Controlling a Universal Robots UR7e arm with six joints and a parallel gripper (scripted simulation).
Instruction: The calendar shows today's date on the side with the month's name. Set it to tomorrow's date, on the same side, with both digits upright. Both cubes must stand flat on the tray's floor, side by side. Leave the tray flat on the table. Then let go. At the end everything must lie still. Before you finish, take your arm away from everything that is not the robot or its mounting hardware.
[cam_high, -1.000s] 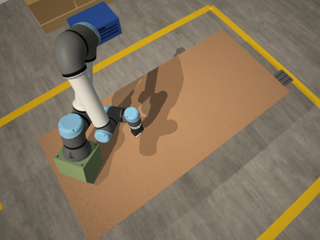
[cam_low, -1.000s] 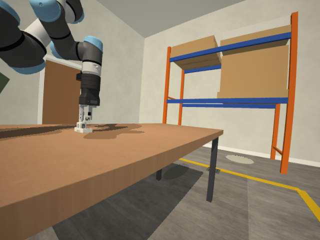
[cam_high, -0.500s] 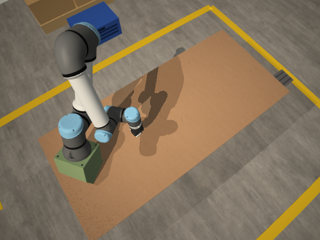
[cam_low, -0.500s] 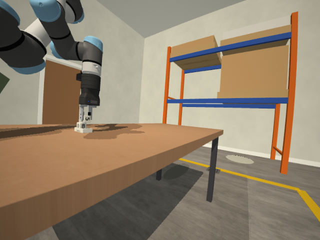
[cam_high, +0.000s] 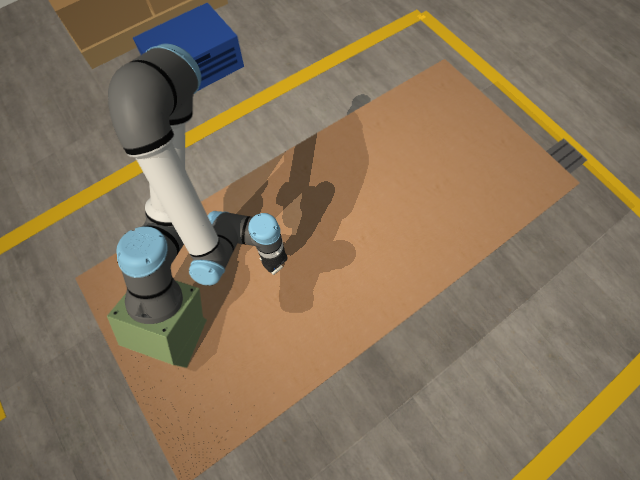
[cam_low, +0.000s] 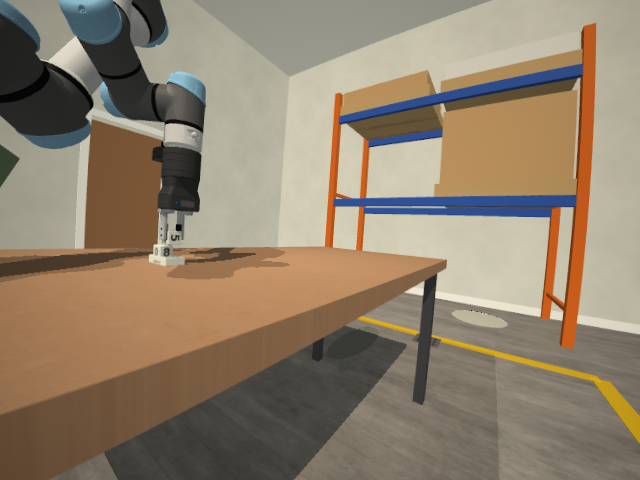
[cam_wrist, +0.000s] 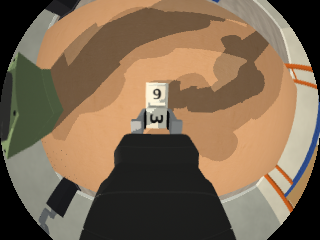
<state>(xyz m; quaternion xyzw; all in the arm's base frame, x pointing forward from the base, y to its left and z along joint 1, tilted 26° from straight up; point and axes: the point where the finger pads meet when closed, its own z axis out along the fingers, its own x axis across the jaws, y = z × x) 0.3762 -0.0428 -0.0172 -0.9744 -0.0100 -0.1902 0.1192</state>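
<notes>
Right now the white calendar tray is 60 mm below my hand and 20 mm to the left of it.
</notes>
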